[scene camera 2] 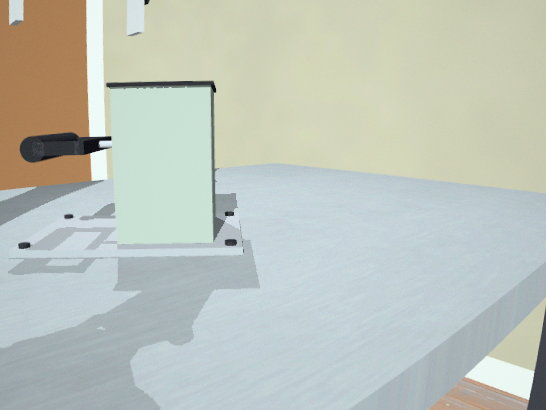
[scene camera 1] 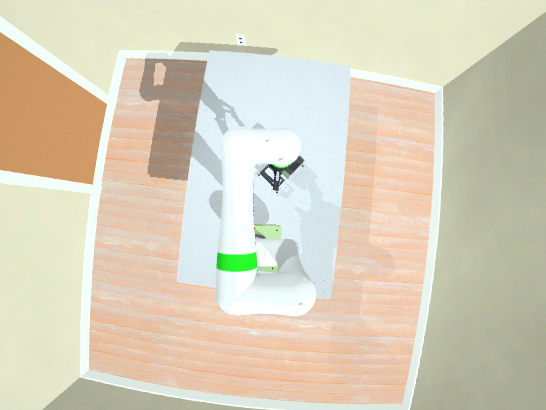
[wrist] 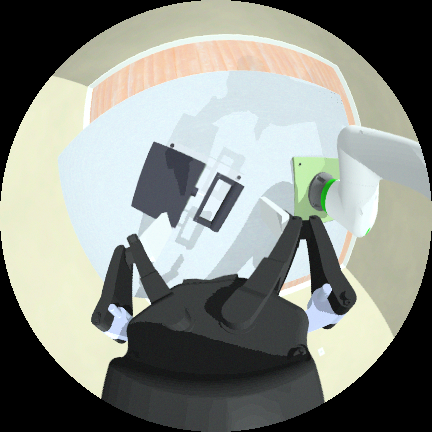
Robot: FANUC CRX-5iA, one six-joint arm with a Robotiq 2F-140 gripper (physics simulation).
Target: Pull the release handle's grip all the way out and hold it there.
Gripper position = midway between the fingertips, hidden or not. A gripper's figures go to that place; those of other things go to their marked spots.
Labels:
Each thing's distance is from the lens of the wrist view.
my gripper point(wrist: 213, 214): 0.19 m
base plate point(wrist: 212, 166): 0.41 m

